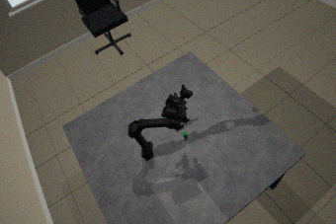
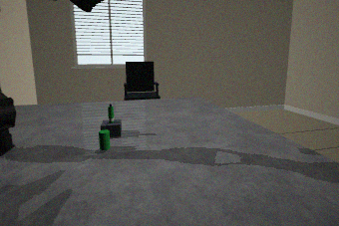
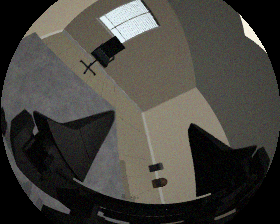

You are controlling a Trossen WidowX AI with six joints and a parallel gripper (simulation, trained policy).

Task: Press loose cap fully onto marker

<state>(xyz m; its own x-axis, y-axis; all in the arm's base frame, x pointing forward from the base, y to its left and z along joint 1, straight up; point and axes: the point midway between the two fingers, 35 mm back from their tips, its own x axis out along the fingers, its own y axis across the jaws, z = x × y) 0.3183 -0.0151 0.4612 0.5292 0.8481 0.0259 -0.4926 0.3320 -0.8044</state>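
My gripper tip is 44 cm above the green cap, 6 cm to the left of it and 4 cm past it. Also, from my gripper tip: holder block (44 cm below, 5 cm to the left, 4 cm behind); then green marker (38 cm below, 5 cm to the left, 4 cm behind).
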